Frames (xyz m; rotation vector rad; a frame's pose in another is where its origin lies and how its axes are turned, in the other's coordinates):
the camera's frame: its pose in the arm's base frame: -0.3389 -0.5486 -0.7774 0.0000 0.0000 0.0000
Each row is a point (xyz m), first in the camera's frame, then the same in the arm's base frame.
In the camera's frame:
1: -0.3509 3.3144 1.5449
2: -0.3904 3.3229 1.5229
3: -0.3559 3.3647 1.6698
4: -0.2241 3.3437 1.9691
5: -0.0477 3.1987 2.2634
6: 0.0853 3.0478 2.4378
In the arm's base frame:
1: -0.6898 2.7658 0.7675
2: -0.7293 2.7743 0.7455
3: -0.6948 2.8161 0.8924
4: -0.5630 2.7951 1.1917
5: -0.3866 2.6501 1.4860
6: -0.2536 2.4992 1.6604

